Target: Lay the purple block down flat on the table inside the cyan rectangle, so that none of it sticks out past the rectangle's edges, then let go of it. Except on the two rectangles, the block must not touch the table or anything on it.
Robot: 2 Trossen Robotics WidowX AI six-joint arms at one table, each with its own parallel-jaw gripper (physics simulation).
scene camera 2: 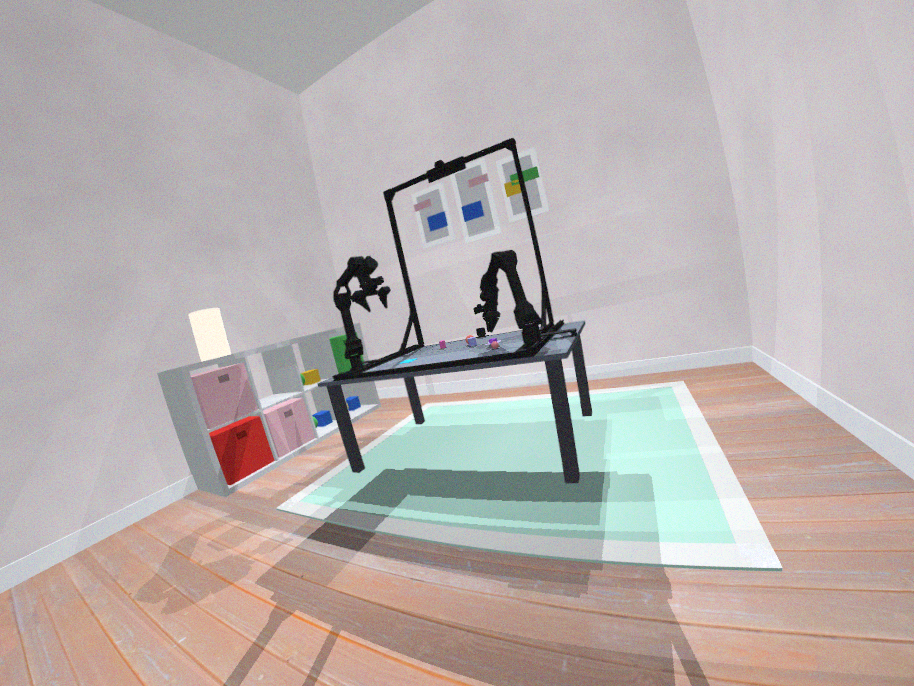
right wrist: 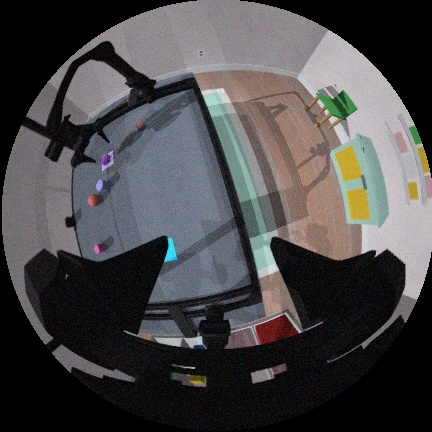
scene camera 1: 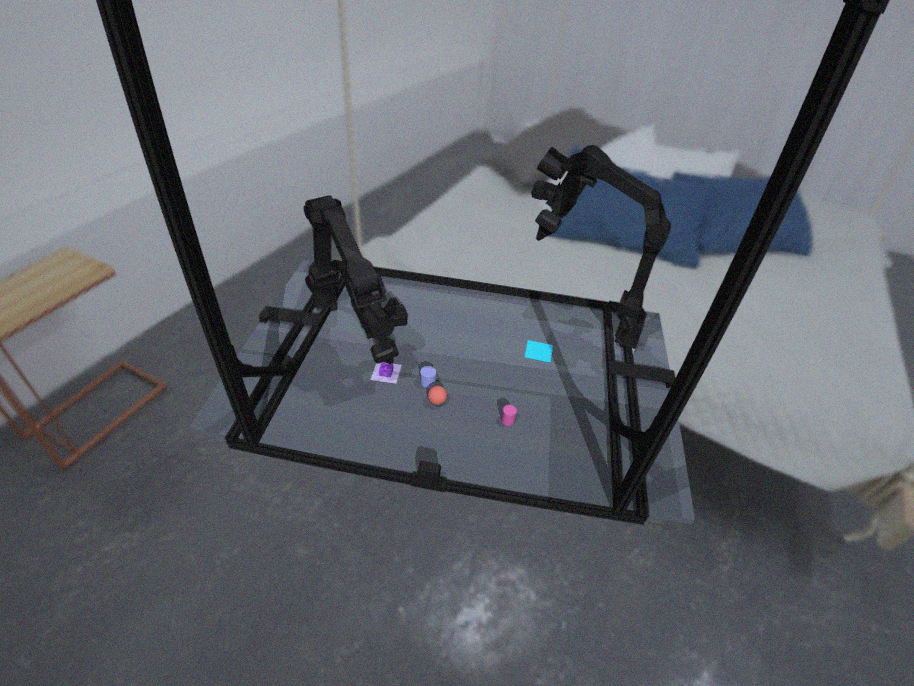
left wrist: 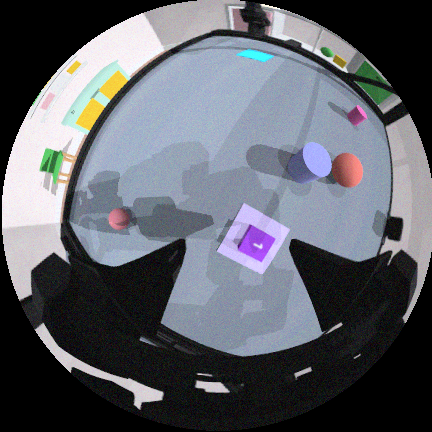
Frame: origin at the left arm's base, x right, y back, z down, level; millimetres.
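Seen in the pictures: left gripper, fingertip midpoint: (scene camera 2: 489, 332) (right wrist: 101, 151) (left wrist: 239, 244); right gripper, fingertip midpoint: (scene camera 2: 378, 310) (right wrist: 220, 241) (scene camera 1: 542, 232); left arm's base at its link origin: (scene camera 2: 533, 340) (right wrist: 150, 94) (scene camera 1: 324, 300); right arm's base at its link origin: (scene camera 2: 357, 367) (right wrist: 214, 311) (scene camera 1: 627, 339).
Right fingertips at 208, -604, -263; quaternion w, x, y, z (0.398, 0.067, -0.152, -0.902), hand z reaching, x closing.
Note:
Pixels of each thing's top centre, then the offset from my right fingertips to it, as dx, dy, dz. "spot": a spot on its surface instead.
- purple block at its top centre: (left wrist: 256, 244) (scene camera 1: 386, 367) (right wrist: 104, 158) +127, +498, +262
- pale lilac rectangle at a spot on its surface: (left wrist: 245, 214) spot: +116, +465, +281
- cyan rectangle at a spot on its surface: (scene camera 1: 538, 350) (right wrist: 164, 249) (left wrist: 254, 54) (scene camera 2: 407, 361) spot: +179, +58, +281
- blue-violet cylinder at its top centre: (left wrist: 317, 158) (scene camera 1: 428, 371) (right wrist: 98, 184) +197, +403, +241
- orange-red ball at its top centre: (left wrist: 359, 165) (scene camera 1: 437, 388) (right wrist: 88, 199) +268, +402, +232
- magenta cylinder at its top centre: (scene camera 1: 509, 410) (left wrist: 361, 111) (right wrist: 96, 248) +384, +253, +241
- pink ball at its top centre: (left wrist: 110, 219) (right wrist: 138, 122) -69, +470, +248
The purple block (scene camera 1: 386, 369) (left wrist: 257, 243) (right wrist: 106, 160) lies on the pale lilac rectangle (scene camera 1: 377, 377) (left wrist: 245, 214), with a white mark on its top. The cyan rectangle (scene camera 1: 538, 350) (scene camera 2: 407, 361) (left wrist: 255, 55) (right wrist: 171, 251) lies on the table, at the right in scene camera 1; a finger hides part of it in the right wrist view. My left gripper (scene camera 1: 383, 357) (left wrist: 239, 244) is open and empty, pointing down above the block, which shows between the fingertips, nearer the right one, in the left wrist view. My right gripper (scene camera 2: 376, 307) (right wrist: 220, 241) is open and empty, high above the table.
A blue-violet cylinder (scene camera 1: 428, 378) (left wrist: 309, 162) stands near the block, beside an orange-red ball (scene camera 1: 437, 395) (left wrist: 347, 170). A magenta cylinder (scene camera 1: 509, 415) (left wrist: 357, 115) stands farther off. A pink ball (left wrist: 119, 219) (right wrist: 140, 125) lies on the block's other side. A black frame surrounds the table.

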